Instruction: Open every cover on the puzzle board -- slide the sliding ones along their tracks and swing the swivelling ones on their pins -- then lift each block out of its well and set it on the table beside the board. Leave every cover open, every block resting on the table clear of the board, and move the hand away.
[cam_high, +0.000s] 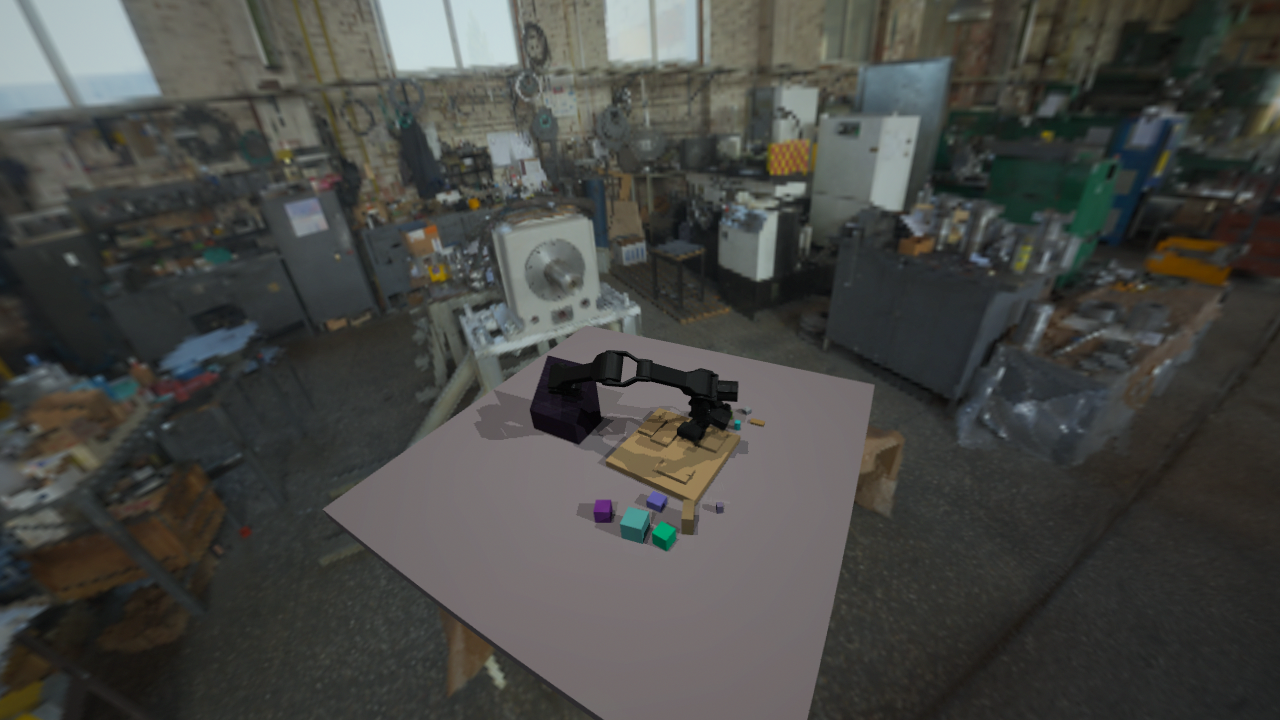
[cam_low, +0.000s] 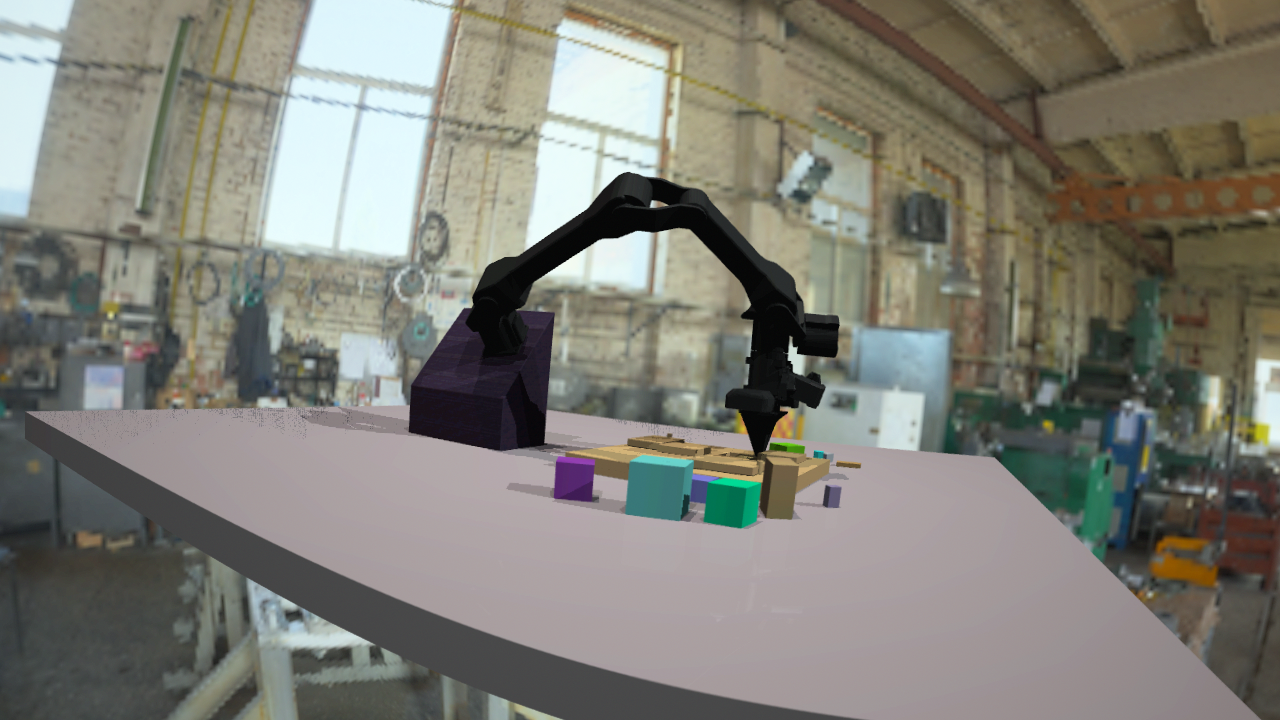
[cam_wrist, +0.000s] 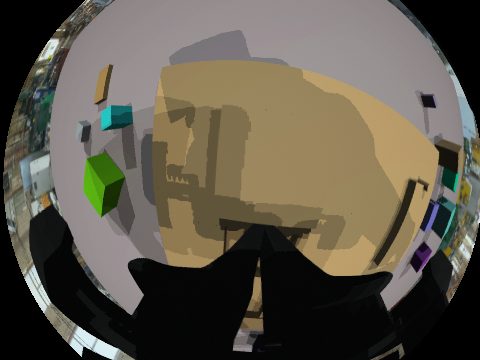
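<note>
Now: the tan puzzle board 7 cm behind my gripper tip and 6 cm to the right of it. Round my gripper tip: lime block: 3 cm ahead, 16 cm to the left, 1 cm below; then small teal block: 9 cm ahead, 11 cm to the left, 1 cm below; then flat orange piece: 15 cm ahead, 16 cm to the left, 2 cm below.
</note>
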